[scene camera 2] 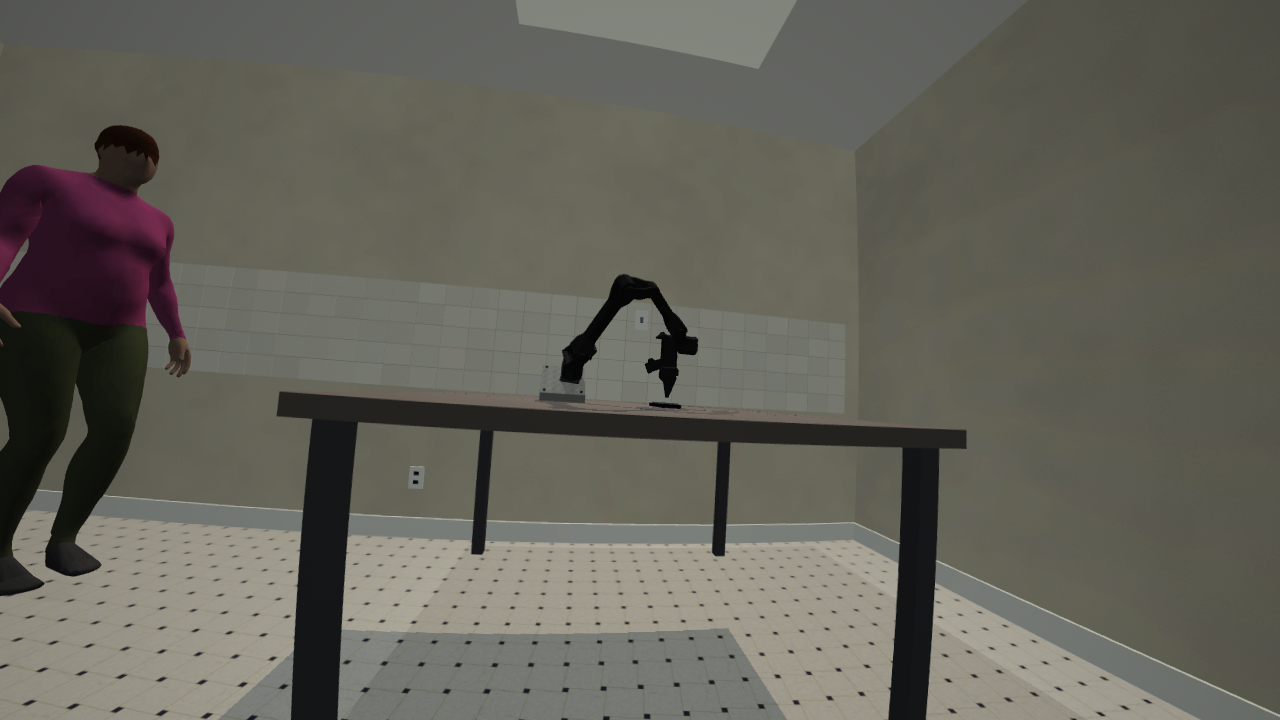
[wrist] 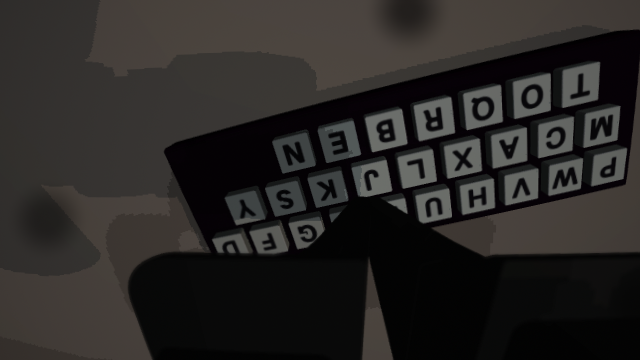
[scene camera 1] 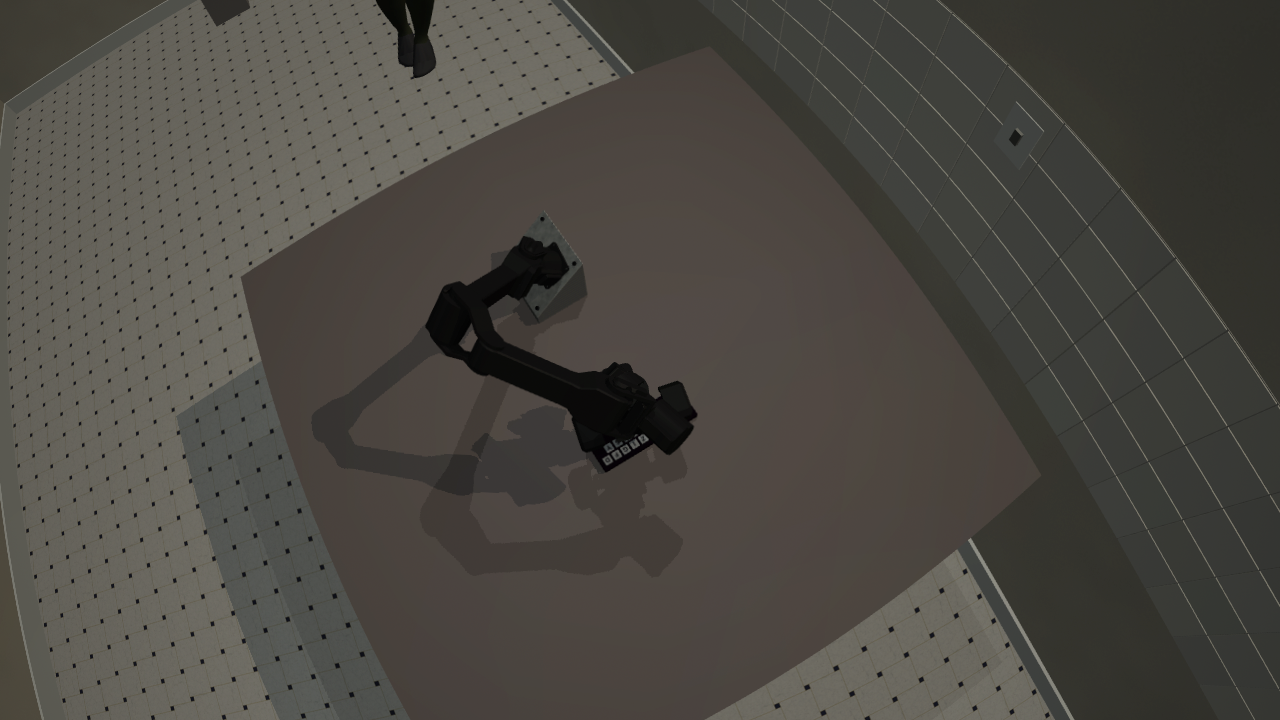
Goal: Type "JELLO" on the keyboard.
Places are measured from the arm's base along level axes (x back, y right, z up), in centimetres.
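Pixels of known places: gripper, fingertip midpoint: (scene camera 2: 666, 397) (wrist: 365, 209); arm's base, link origin: (scene camera 2: 570, 376) (scene camera 1: 551, 265).
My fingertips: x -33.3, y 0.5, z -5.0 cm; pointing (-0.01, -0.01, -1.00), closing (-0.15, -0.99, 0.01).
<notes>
Ahead of a thing's pixels: the offset from my fingertips to its top centre.
The black keyboard @(dx +0.5, dy -1.8, dz -1.6 cm) (scene camera 1: 629, 454) (scene camera 2: 665, 405) (wrist: 210, 170) lies on the table with white letter keys, upside down in the wrist view. There the J key @(dx +0.4, dy -0.5, dz -1.6 cm) (wrist: 372, 178) is just beyond the fingertips, the L key @(dx +0.5, dy -2.3, dz -1.6 cm) (wrist: 417, 169) right of it, the E key @(dx +2.1, dy +0.6, dz -1.6 cm) (wrist: 340, 142) up and left of it, and the O key @(dx +2.7, dy -6.6, dz -1.6 cm) (wrist: 532, 96) in the far row. My gripper (scene camera 2: 666, 394) (wrist: 365, 209) is shut and empty, pointing down with a small gap above the keyboard. Its tips cover the near-row keys between G and U. In scene camera 1 the arm hides the fingertips and part of the keyboard.
The arm's base plate (scene camera 1: 543, 300) (scene camera 2: 562, 396) stands on the brown table (scene camera 1: 805, 358) (scene camera 2: 760, 431). Arm shadows fall across the tabletop and part of the keyboard. A person (scene camera 1: 418, 44) (scene camera 2: 89, 250) in a pink top stands on the floor beyond the table.
</notes>
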